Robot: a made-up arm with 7 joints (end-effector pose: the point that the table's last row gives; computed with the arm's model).
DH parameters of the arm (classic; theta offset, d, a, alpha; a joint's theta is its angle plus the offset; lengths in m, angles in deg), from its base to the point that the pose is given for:
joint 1: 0 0.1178 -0.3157 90
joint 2: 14.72 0 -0.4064 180
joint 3: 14.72 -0.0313 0.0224 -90
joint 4: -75.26 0 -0.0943 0
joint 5: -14.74 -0.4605 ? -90
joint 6: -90 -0.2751 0.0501 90
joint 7: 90 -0.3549 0.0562 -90
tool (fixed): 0 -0.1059 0 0
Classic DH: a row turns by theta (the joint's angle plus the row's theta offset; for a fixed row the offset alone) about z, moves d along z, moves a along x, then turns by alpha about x.
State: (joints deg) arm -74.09 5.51 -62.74 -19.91 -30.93 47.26 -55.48
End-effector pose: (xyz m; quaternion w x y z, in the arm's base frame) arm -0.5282 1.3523 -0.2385 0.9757 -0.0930 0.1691 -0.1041
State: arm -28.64 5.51 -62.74 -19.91 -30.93 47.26 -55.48
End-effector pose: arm -1.3342 0.5722 -0.2385 0.9401 -0.1511 0.1201 0.2809
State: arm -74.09 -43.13 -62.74 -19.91 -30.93 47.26 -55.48
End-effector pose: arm -0.4965 1.2410 0.7302 0.9068 0.2899 0.3055 -0.0174
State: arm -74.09 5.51 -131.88 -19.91 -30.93 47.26 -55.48
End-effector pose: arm -0.3408 0.6950 -0.7987 0.7790 -0.5928 -0.0693 -0.1925
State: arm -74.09 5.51 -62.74 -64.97 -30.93 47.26 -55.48
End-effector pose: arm -0.8162 1.1847 -0.0325 0.8490 -0.2407 0.4668 0.0577
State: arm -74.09 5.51 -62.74 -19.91 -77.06 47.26 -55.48
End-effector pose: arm -0.8605 1.1940 -0.0854 0.8443 -0.2438 0.4731 0.0615
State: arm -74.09 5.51 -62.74 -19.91 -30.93 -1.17 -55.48
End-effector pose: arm -0.4494 1.0663 -0.3534 0.8330 -0.3687 0.1470 -0.3854
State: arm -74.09 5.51 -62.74 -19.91 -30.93 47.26 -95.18
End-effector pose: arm -0.6064 1.3695 -0.2241 0.8603 -0.0521 0.4904 -0.1295
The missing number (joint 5, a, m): 0.031
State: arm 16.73 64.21 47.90 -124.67 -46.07 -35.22 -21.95
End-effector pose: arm -0.0261 -0.2812 -0.0744 0.0387 0.2876 0.3429 -0.8934
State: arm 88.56 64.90 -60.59 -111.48 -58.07 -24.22 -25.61
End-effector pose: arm 0.3315 -0.7194 -0.1061 0.2302 0.5370 0.8067 -0.0891
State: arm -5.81 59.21 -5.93 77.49 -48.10 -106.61 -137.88
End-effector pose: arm -0.7152 0.1668 -0.6281 0.3074 0.3286 0.4905 -0.7463
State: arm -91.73 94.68 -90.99 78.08 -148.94 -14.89 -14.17
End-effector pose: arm -0.1601 -0.2984 -0.4269 0.1562 0.9639 0.1716 0.1306
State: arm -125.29 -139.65 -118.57 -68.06 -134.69 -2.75 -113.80
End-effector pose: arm -0.5958 -0.3434 0.5906 0.5790 -0.4942 0.5392 0.3603
